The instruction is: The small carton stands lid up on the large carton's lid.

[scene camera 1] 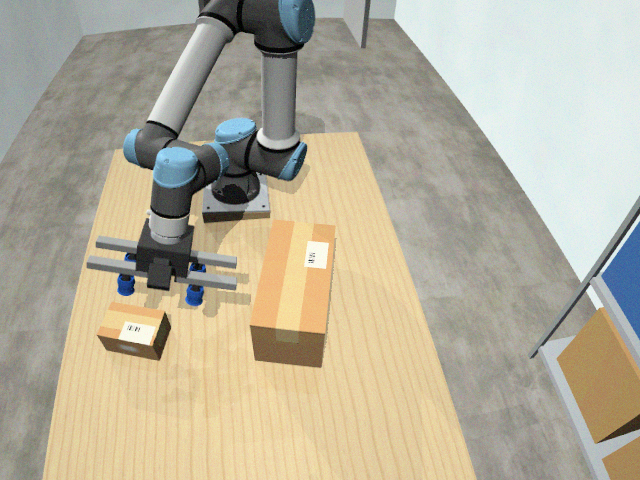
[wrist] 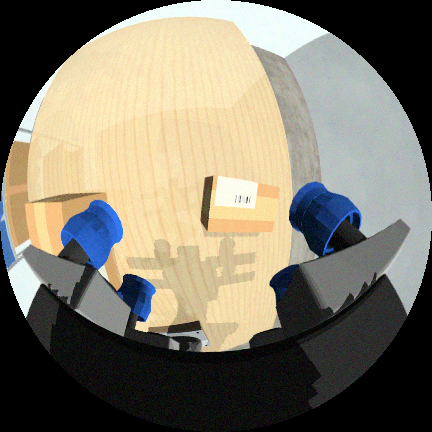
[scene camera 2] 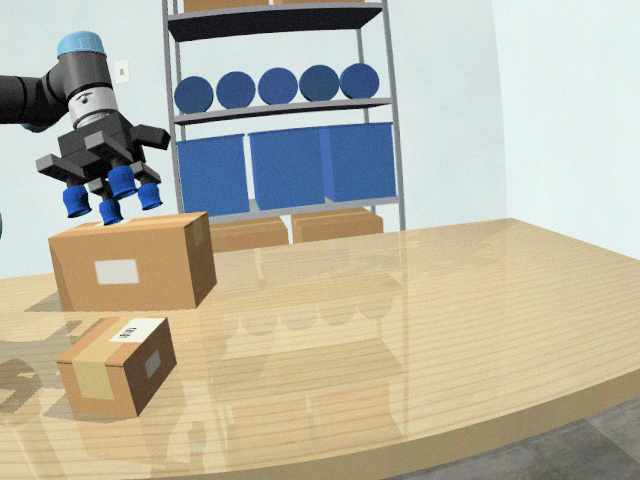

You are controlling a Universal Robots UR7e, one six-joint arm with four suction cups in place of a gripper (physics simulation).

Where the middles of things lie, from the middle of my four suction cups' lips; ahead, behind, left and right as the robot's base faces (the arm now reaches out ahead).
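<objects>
Large carton (scene camera 2: 163, 262): 28 cm to the left of my suction cup, 7 cm behind it, 15 cm below it. With respect to the small carton (scene camera 2: 116, 369), my suction cup is 12 cm to the left of it and 19 cm above it.
</objects>
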